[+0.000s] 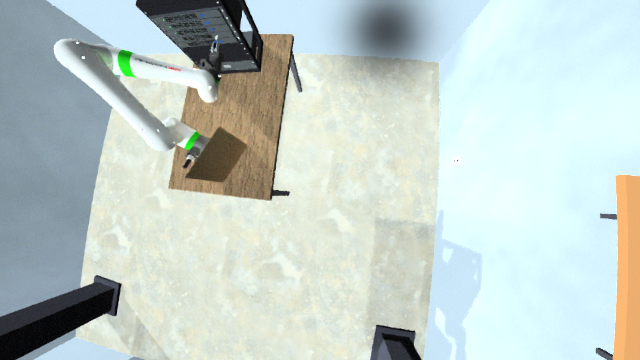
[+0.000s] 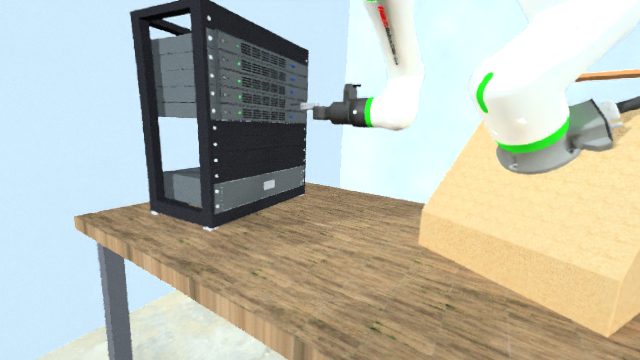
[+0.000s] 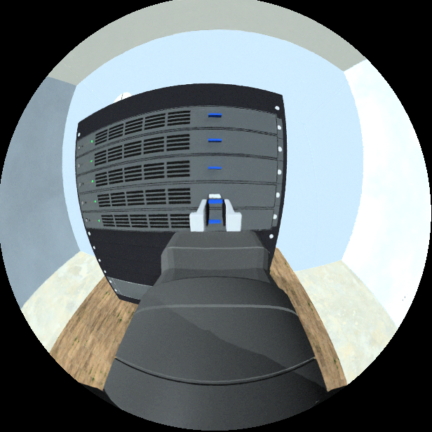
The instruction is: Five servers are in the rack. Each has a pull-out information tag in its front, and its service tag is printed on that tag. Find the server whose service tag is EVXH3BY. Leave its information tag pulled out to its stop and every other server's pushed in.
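Pixels of known places: gripper, fingertip midpoint: [image 1: 216,42] [image 2: 303,106]; arm's base at its link origin: [image 1: 204,147] [image 2: 536,148].
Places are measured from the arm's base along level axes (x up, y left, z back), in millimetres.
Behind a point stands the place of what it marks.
The black rack [image 1: 254,64] @[x -184, y -90, z -767 mm] [image 2: 202,125] @[x 22, y 395, z -717 mm] [image 3: 200,95] holds five grey servers, stacked in its upper part. My gripper [image 1: 216,41] @[x 99, y 25, z -680 mm] [image 2: 303,106] @[x 99, y 25, z -680 mm] [image 3: 215,207] is in front of the right part of the rack, shut on the blue-ended information tag [image 3: 215,201] of the fourth server from the top. That tag is pulled out, and a bit of its white face shows behind the blue end; its print is not readable. The blue tabs of the top server [image 3: 214,115], second server [image 3: 214,140] and third server [image 3: 214,168] sit at their fronts. The bottom server's blue tab [image 3: 214,221] shows between my fingers.
The rack stands on a wooden table [image 1: 250,110] @[x -276, y -93, z -414 mm] [image 2: 300,250] @[x -276, y 318, z -428 mm] [image 3: 85,330]. A sloped tan block [image 1: 220,155] @[x -62, y -78, z 27 mm] [image 2: 500,250] @[x -205, y 152, z -28 mm] stands on the table under the arm's base [image 2: 542,162] @[x -25, y 66, z 12 mm]. A grey unit [image 2: 240,192] @[x -183, y 283, z -712 mm] fills the rack's bottom, below black blank panels [image 2: 260,145] @[x -40, y 189, z -725 mm].
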